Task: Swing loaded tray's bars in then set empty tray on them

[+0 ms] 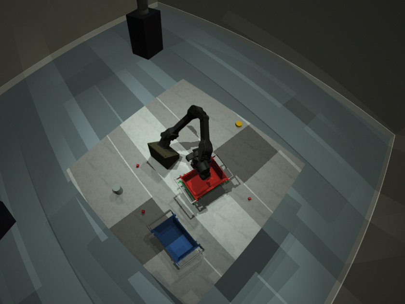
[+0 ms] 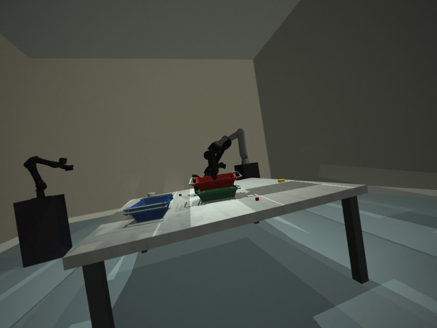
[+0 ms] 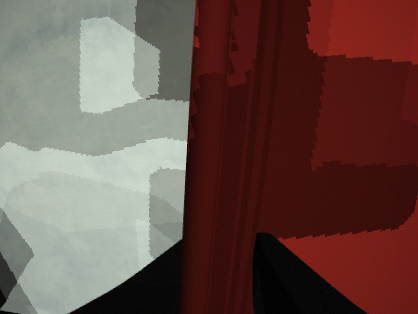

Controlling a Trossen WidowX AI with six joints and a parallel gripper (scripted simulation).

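Right now my gripper tip is 70 mm short of the red tray, 30 mm to the left of it and 30 mm below it. The rest, counted from my gripper tip: yellow disc 10 mm ahead, 560 mm to the left, 80 mm below; grey cylinder 370 mm behind, 390 mm to the right, 60 mm below.
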